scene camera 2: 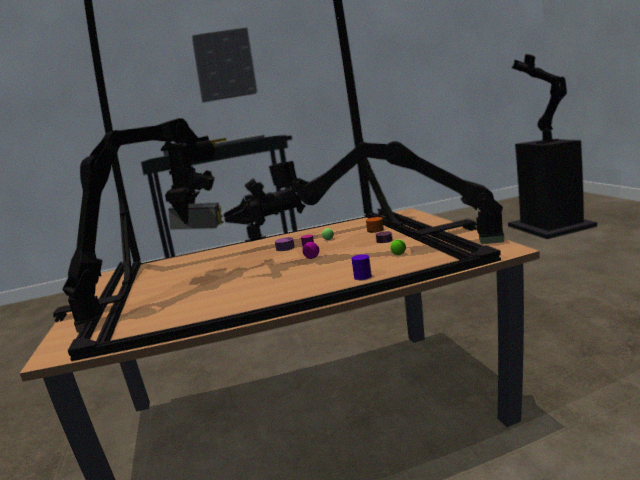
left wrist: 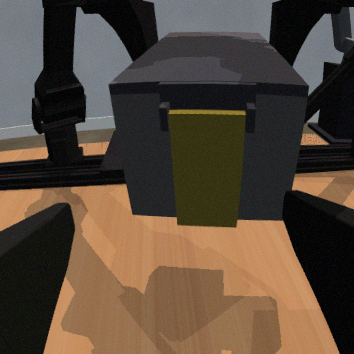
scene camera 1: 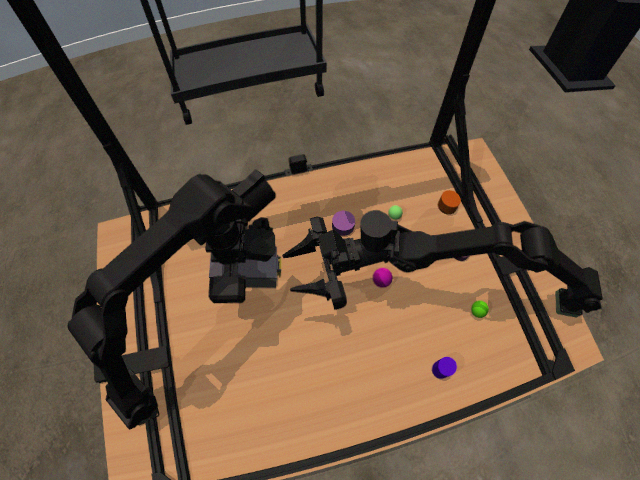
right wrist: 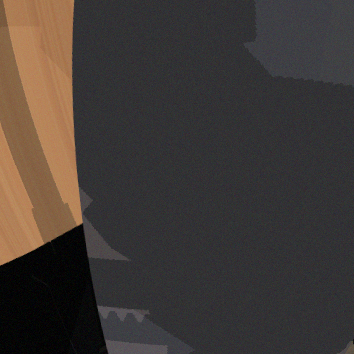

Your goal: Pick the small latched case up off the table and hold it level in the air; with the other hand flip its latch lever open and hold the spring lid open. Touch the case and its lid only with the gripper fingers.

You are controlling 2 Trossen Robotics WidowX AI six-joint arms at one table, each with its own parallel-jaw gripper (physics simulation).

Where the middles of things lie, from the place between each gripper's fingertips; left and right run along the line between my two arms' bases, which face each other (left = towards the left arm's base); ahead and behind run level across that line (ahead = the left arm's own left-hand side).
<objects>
Now: the yellow latch lever (left wrist: 206, 145) 1 cm to the right of my left hand, 1 cm behind it and 1 cm above it. Round my left hand: grey latched case (scene camera 1: 259, 274) (8 cm to the right, 2 cm behind, 2 cm above).
The grey latched case lies 2 cm to the left of my right hand and 1 cm above it. The rest, counted from my right hand: yellow latch lever (9 cm to the left, 2 cm ahead).
</objects>
